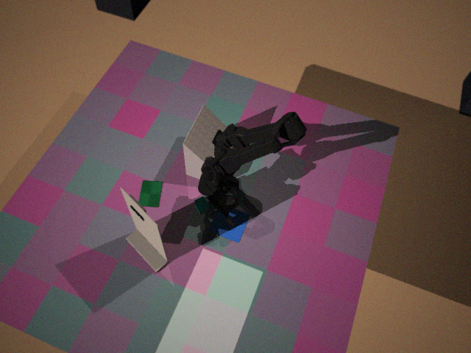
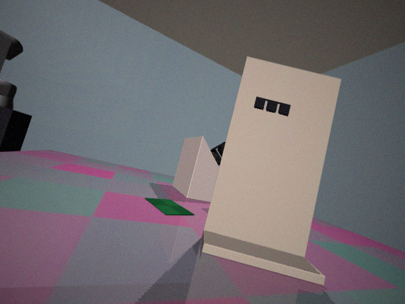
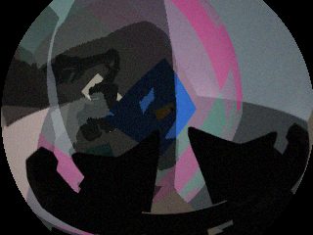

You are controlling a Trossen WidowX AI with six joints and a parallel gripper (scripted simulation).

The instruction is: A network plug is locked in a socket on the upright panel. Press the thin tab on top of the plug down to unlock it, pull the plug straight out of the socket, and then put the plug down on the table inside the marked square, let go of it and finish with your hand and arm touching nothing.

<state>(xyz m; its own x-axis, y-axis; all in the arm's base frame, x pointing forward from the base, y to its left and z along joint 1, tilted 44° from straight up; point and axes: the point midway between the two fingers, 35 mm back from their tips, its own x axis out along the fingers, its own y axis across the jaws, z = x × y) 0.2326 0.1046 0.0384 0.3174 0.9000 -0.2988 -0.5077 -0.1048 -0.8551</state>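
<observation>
My gripper tip is now 40 mm above the network plug and 20 mm to the right of it. From my gripper tip the other things lie so: blue marked square (50 mm below, 20 mm to the left); then dark teal block (100 mm to the right, 30 mm below, 20 mm behind); then upright panel (210 mm to the right, 190 mm ahead, 100 mm above).
</observation>
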